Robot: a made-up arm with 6 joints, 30 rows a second.
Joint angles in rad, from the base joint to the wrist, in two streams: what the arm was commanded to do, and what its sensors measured. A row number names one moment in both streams.
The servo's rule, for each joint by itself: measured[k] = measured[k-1] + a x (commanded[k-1-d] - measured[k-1]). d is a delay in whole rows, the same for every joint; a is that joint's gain. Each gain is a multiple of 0.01, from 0.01 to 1. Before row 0 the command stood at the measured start. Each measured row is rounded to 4 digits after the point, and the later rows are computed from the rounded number. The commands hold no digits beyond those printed.
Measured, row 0:
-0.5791 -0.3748 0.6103 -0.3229 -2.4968 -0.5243
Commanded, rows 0 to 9:
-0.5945 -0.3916 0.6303 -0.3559 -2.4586 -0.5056
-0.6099 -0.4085 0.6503 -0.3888 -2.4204 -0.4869
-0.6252 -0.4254 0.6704 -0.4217 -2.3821 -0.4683
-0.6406 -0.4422 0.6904 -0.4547 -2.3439 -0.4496
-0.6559 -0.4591 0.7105 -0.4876 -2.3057 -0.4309
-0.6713 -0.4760 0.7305 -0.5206 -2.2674 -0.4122
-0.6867 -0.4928 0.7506 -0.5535 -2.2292 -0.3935
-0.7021 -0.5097 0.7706 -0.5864 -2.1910 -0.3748
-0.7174 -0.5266 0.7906 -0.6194 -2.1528 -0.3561
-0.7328 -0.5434 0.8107 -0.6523 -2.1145 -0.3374
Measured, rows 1 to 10:
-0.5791 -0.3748 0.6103 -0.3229 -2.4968 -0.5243
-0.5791 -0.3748 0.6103 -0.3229 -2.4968 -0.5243
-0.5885 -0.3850 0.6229 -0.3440 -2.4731 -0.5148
-0.6016 -0.3993 0.6402 -0.3727 -2.4404 -0.5006
-0.6160 -0.4152 0.6592 -0.4041 -2.4043 -0.4841
-0.6310 -0.4317 0.6789 -0.4365 -2.3669 -0.4665
-0.6462 -0.4484 0.6988 -0.4692 -2.3290 -0.4483
-0.6615 -0.4652 0.7188 -0.5021 -2.2908 -0.4299
-0.6769 -0.4820 0.7388 -0.5350 -2.2526 -0.4113
-0.6923 -0.4989 0.7588 -0.5679 -2.2144 -0.3927
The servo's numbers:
d 2
a 0.61 0.61 0.63 0.64 0.62 0.51

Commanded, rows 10 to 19:
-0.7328 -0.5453 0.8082 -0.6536 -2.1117 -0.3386
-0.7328 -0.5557 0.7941 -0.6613 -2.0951 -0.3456
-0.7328 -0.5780 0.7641 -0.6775 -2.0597 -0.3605
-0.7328 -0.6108 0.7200 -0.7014 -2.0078 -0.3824
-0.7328 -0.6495 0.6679 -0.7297 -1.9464 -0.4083
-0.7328 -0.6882 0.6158 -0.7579 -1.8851 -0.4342
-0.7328 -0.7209 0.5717 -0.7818 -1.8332 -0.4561
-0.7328 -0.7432 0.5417 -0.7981 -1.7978 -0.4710
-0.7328 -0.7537 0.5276 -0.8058 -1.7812 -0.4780
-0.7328 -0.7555 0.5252 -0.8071 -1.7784 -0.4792
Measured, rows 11 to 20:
-0.7076 -0.5158 0.7788 -0.6009 -2.1762 -0.3740
-0.7230 -0.5326 0.7989 -0.6338 -2.1379 -0.3553
-0.7290 -0.5403 0.8048 -0.6465 -2.1217 -0.3468
-0.7313 -0.5497 0.7981 -0.6560 -2.1052 -0.3462
-0.7322 -0.5670 0.7767 -0.6698 -2.0770 -0.3535
-0.7326 -0.5937 0.7410 -0.6900 -2.0341 -0.3682
-0.7327 -0.6277 0.6949 -0.7154 -1.9797 -0.3887
-0.7328 -0.6646 0.6451 -0.7426 -1.9210 -0.4119
-0.7328 -0.6989 0.5989 -0.7677 -1.8666 -0.4344
-0.7328 -0.7259 0.5629 -0.7872 -1.8239 -0.4531

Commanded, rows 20 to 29:
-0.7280 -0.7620 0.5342 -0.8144 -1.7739 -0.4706
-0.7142 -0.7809 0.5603 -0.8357 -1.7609 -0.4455
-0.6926 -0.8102 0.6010 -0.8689 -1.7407 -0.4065
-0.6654 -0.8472 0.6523 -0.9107 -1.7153 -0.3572
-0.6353 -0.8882 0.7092 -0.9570 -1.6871 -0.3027
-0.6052 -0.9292 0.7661 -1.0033 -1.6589 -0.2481
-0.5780 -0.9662 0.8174 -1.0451 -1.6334 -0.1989
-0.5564 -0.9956 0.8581 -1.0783 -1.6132 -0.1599
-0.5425 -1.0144 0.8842 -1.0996 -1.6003 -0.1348
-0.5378 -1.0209 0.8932 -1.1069 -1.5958 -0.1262
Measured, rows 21 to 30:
-0.7328 -0.7429 0.5407 -0.7991 -1.7974 -0.4658
-0.7328 -0.7506 0.5309 -0.8042 -1.7856 -0.4726
-0.7299 -0.7576 0.5330 -0.8107 -1.7783 -0.4716
-0.7203 -0.7718 0.5502 -0.8267 -1.7675 -0.4583
-0.7034 -0.7952 0.5822 -0.8537 -1.7509 -0.4319
-0.6802 -0.8269 0.6264 -0.8902 -1.7288 -0.3938
-0.6528 -0.8643 0.6786 -0.9330 -1.7029 -0.3473
-0.6238 -0.9039 0.7337 -0.9780 -1.6756 -0.2967
-0.5959 -0.9419 0.7864 -1.0209 -1.6494 -0.2468
-0.5718 -0.9747 0.8316 -1.0576 -1.6270 -0.2025

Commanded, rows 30 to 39:
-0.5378 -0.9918 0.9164 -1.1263 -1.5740 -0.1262
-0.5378 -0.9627 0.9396 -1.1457 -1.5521 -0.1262
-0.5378 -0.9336 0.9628 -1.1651 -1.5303 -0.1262
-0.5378 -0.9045 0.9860 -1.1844 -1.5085 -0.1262
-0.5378 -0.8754 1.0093 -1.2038 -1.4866 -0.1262
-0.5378 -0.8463 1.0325 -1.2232 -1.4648 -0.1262
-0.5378 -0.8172 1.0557 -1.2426 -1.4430 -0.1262
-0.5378 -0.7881 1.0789 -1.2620 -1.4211 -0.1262
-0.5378 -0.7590 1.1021 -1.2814 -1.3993 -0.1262
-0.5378 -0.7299 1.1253 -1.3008 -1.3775 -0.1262
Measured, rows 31 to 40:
-0.5539 -0.9989 0.8647 -1.0845 -1.6104 -0.1680
-0.5441 -1.0123 0.8827 -1.0988 -1.6013 -0.1467
-0.5403 -0.9998 0.9039 -1.1164 -1.5844 -0.1362
-0.5388 -0.9772 0.9264 -1.1352 -1.5644 -0.1311
-0.5382 -0.9506 0.9493 -1.1543 -1.5433 -0.1286
-0.5380 -0.9225 0.9724 -1.1736 -1.5217 -0.1274
-0.5379 -0.8938 0.9956 -1.1929 -1.4999 -0.1268
-0.5378 -0.8648 1.0188 -1.2123 -1.4781 -0.1265
-0.5378 -0.8358 1.0420 -1.2317 -1.4563 -0.1263
-0.5378 -0.8067 1.0652 -1.2511 -1.4345 -0.1262

